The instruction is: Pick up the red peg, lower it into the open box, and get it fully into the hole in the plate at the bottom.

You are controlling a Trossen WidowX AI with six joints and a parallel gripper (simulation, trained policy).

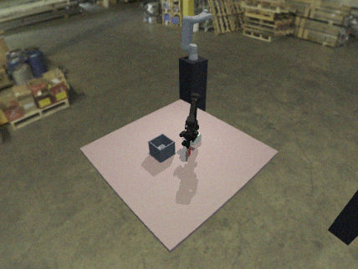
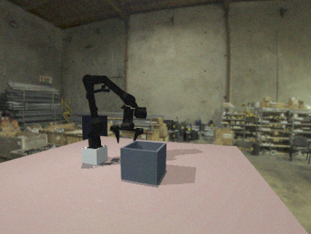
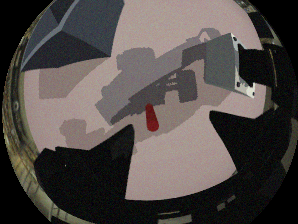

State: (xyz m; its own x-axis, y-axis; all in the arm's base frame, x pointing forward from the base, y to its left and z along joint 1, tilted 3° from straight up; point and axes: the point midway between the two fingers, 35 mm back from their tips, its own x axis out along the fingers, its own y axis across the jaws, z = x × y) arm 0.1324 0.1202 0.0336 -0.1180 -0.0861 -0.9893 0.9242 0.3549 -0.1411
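My gripper tip is 50 mm above the red peg, 20 mm short of it and 10 mm to the right of it.
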